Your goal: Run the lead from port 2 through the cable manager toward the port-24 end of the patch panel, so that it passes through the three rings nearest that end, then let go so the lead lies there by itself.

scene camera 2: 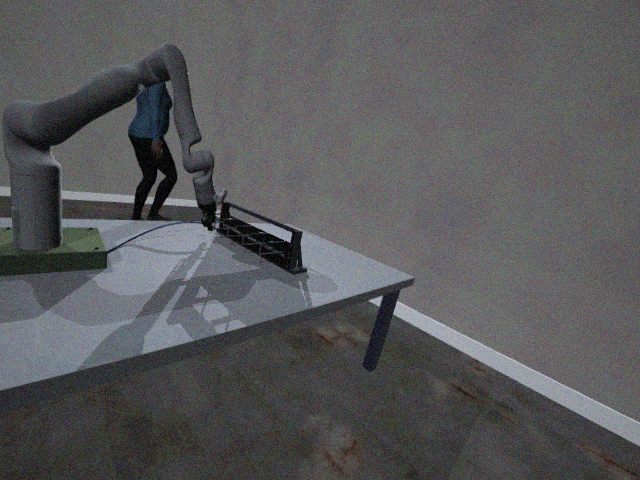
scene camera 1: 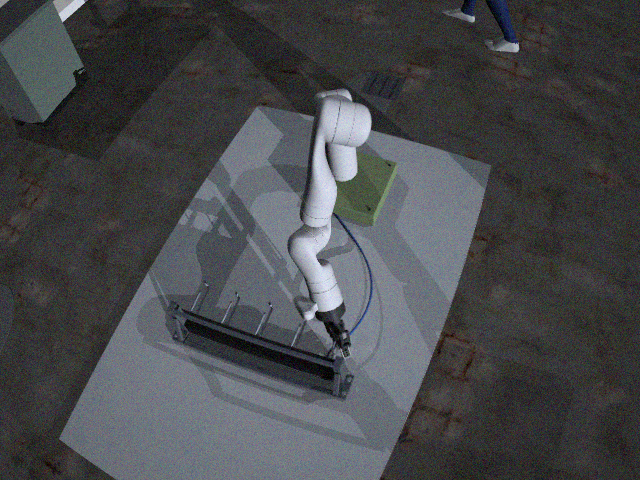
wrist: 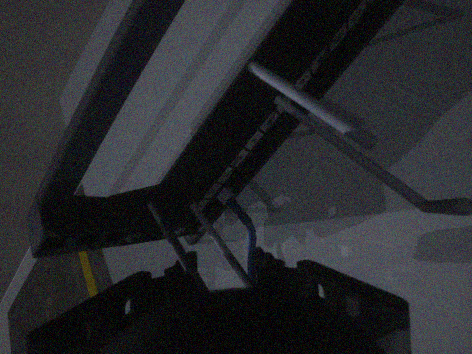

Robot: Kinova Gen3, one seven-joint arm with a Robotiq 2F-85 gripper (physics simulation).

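The blue lead (scene camera 1: 371, 281) (scene camera 2: 149, 228) (wrist: 252, 245) comes out of the panel near its port-2 end, bends beside my right finger in the wrist view and arcs back to the green base. My gripper (scene camera 1: 345, 349) (scene camera 2: 209, 226) (wrist: 225, 261) is at that end, low beside the end ring (wrist: 222, 245). Its fingers stand partly apart, with a gap between the tips. The lead's stretch at the right fingertip is partly hidden; no firm grip shows. The patch panel (scene camera 1: 253, 343) (scene camera 2: 281, 251) (wrist: 225, 145) stands upright. Its farther rings, such as one ring (scene camera 1: 264, 319) (wrist: 300, 97), hold no lead.
The green base (scene camera 1: 379, 191) (scene camera 2: 77, 256) carries the arm on the table (scene camera 1: 129, 408) (scene camera 2: 361, 273). A dark top bar (scene camera 2: 263, 217) (wrist: 115, 85) runs along the panel frame. A person (scene camera 2: 150, 139) stands beyond the table.
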